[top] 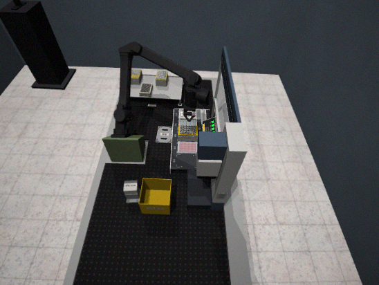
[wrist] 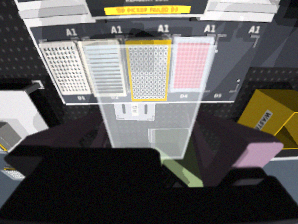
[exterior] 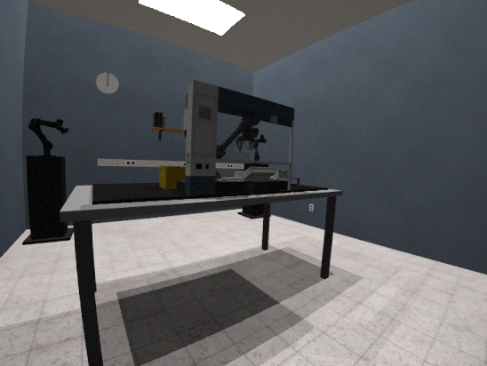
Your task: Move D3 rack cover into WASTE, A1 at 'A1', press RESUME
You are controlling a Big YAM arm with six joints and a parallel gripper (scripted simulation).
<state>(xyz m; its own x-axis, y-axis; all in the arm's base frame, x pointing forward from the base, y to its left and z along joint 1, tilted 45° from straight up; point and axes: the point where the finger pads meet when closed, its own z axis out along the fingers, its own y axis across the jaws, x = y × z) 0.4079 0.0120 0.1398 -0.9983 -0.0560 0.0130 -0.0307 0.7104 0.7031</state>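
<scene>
My gripper is now 15 cm past the yellow waste bin, 44 cm to the left of it and 21 cm above it. Round my hand: clear cover (1 cm above); yellow-framed tip rack (1 cm ahead, 1 cm to the left, 15 cm below); pink plate (10 cm to the right, 19 cm below).
</scene>
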